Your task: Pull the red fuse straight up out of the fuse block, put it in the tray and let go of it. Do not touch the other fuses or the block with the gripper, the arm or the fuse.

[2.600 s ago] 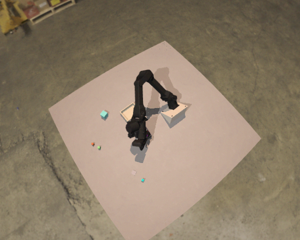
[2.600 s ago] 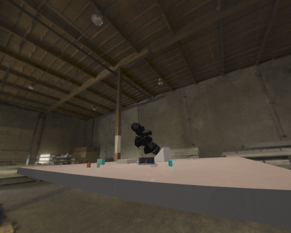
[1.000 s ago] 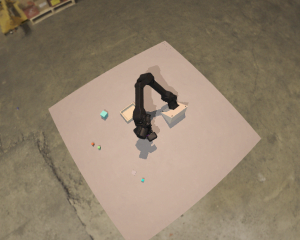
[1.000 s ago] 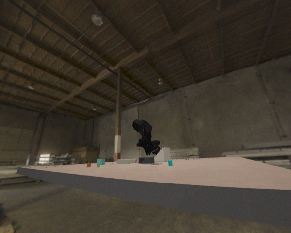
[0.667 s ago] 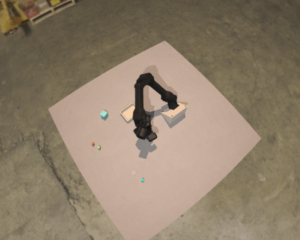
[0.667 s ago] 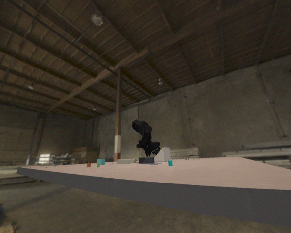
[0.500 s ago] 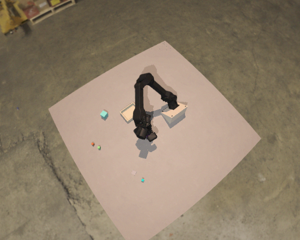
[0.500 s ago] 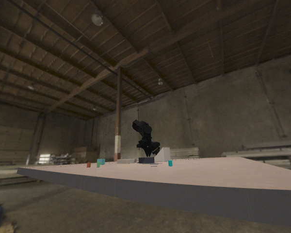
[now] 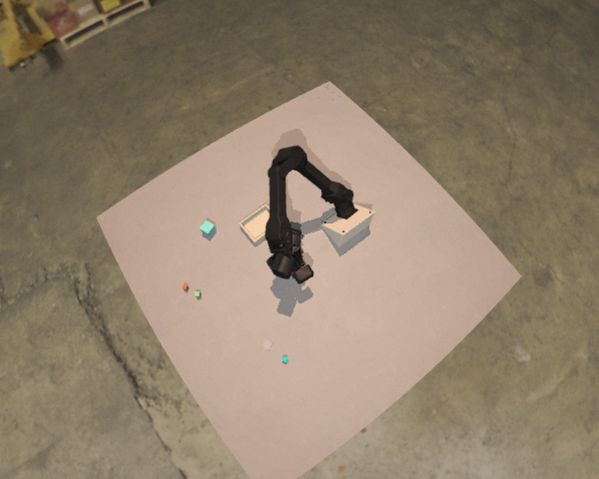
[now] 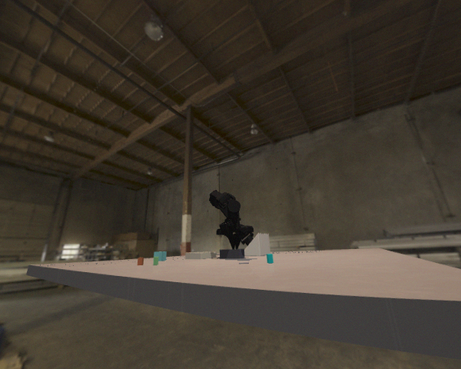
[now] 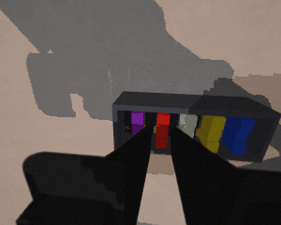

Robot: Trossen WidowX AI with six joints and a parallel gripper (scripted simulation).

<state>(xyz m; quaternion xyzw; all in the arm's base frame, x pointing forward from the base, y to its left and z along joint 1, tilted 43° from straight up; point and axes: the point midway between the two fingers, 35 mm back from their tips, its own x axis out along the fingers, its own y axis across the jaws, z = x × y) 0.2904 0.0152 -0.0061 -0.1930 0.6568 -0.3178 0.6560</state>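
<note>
Now: the purple fuse 20 mm to the left of my gripper tip and 10 mm below it. From my gripper tip the other things lie so: yellow fuse 40 mm to the right, 10 mm below, 10 mm behind; blue fuse 60 mm to the right, 10 mm below, 10 mm behind; red fuse 10 mm below.
</note>
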